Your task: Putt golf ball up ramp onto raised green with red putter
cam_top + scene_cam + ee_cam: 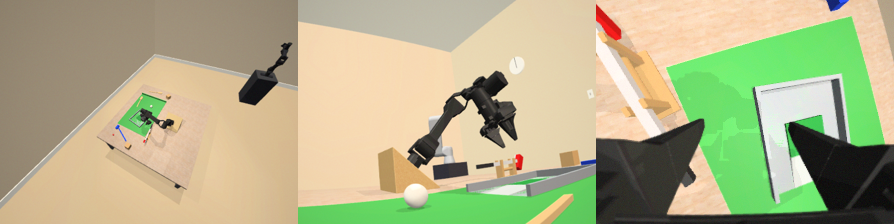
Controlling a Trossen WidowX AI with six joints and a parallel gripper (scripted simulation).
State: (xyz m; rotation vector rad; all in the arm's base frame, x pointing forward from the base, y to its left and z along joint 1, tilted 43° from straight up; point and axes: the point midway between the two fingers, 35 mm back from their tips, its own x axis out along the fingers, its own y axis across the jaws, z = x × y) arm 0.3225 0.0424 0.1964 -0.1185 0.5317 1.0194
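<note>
Now: the red putter 110 mm behind my gripper tip, 110 mm to the left of it and 60 mm below it. Round my gripper tip: wooden rack (110 mm behind, 120 mm to the left, 80 mm below); then blue putter (260 mm ahead, 210 mm to the left, 100 mm below); then grey frame (130 mm ahead, 100 mm to the right, 110 mm below).
</note>
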